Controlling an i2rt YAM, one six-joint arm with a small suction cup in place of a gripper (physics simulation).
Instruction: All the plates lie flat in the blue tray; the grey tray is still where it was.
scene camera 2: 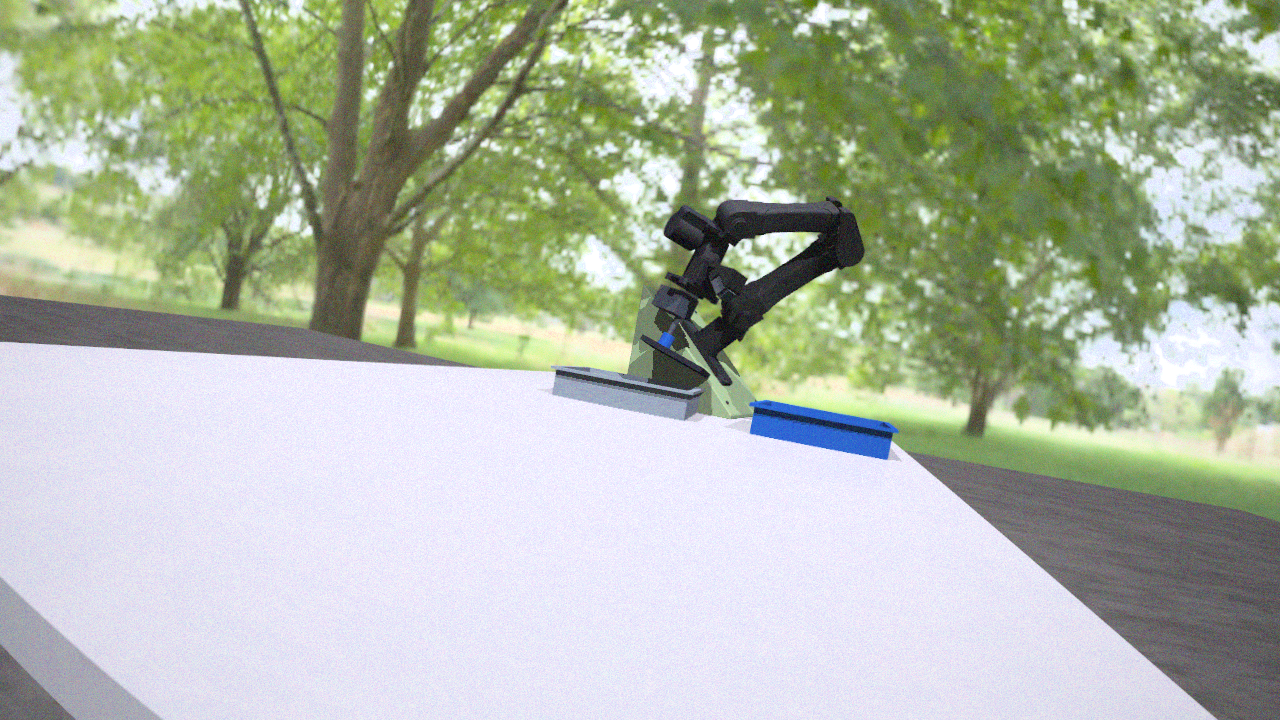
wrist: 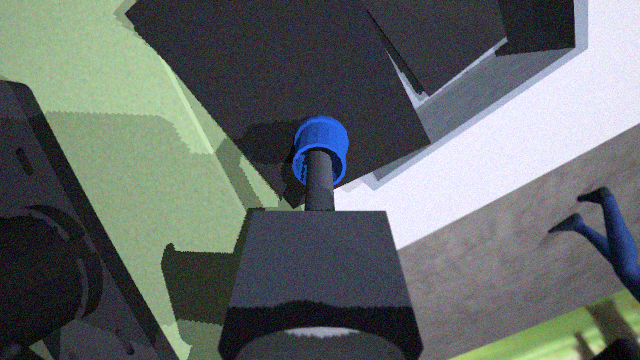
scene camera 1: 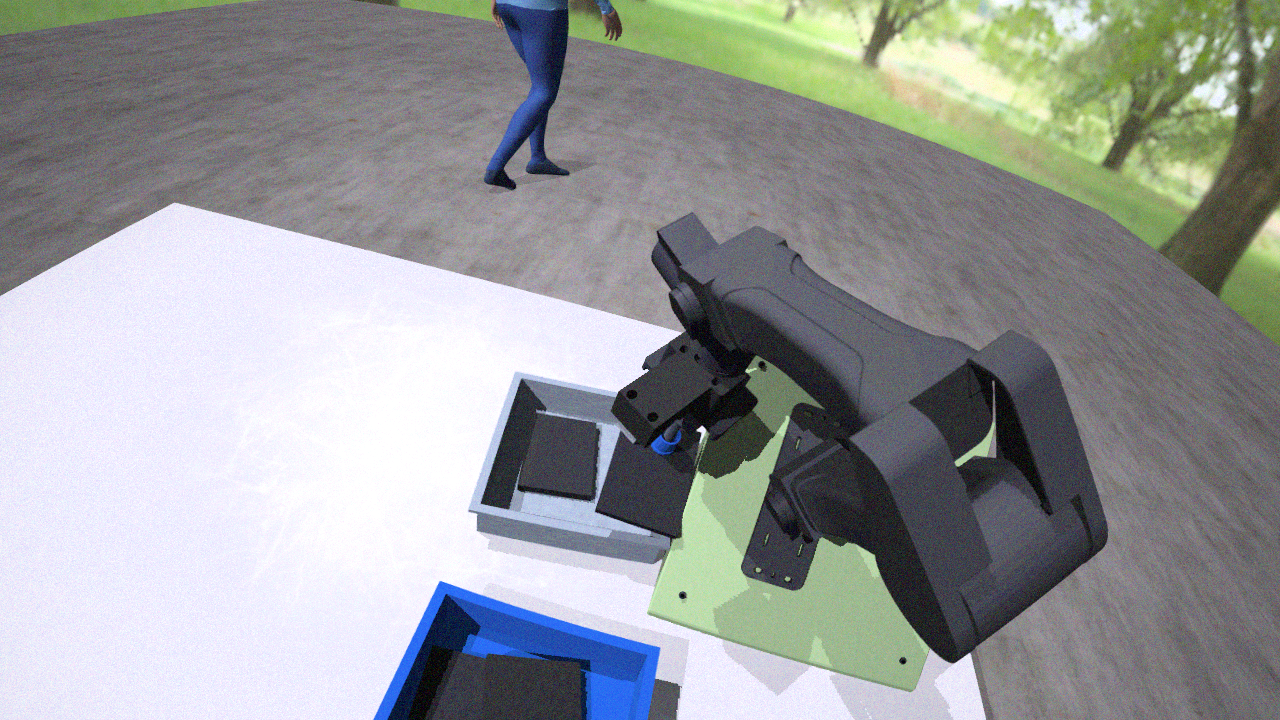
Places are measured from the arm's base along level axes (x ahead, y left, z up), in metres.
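Where they show: end effector, tool point: (scene camera 2: 660, 351) (wrist: 319, 133) (scene camera 1: 661, 448); arm's base, origin of the base link: (scene camera 2: 700, 348) (wrist: 67, 260) (scene camera 1: 797, 496).
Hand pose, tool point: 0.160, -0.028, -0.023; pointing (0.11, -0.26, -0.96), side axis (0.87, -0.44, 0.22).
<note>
Each offset is from my tool point to the top centre of the thing, as dx, dy, dz. "pt": to the spot under its first point.
My gripper (scene camera 1: 666, 444) (scene camera 2: 665, 340) (wrist: 320, 150), a blue suction cup, is on a dark square plate (scene camera 1: 646, 488) (scene camera 2: 671, 357) (wrist: 310, 75). The plate hangs tilted over the right side of the grey tray @[+0.090, -0.008, -0.057] (scene camera 1: 572, 530) (scene camera 2: 617, 397) (wrist: 475, 86), by the green base; whether it touches the rim is unclear. A second dark plate @[+0.124, -0.026, -0.094] (scene camera 1: 559, 454) (wrist: 445, 40) lies in the grey tray's left part. The blue tray @[+0.039, +0.342, -0.057] (scene camera 1: 563, 619) (scene camera 2: 819, 431) holds a dark plate @[pt +0.037, +0.281, -0.085] (scene camera 1: 534, 687) and more dark shapes at its left, partly cut off in scene camera 1.
The sloped green base panel (scene camera 1: 716, 573) (scene camera 2: 729, 394) (wrist: 125, 165) stands right beside the grey tray, under the arm. The table edge runs behind the grey tray. A person in blue (scene camera 1: 537, 80) (wrist: 610, 235) stands on the ground beyond the table.
</note>
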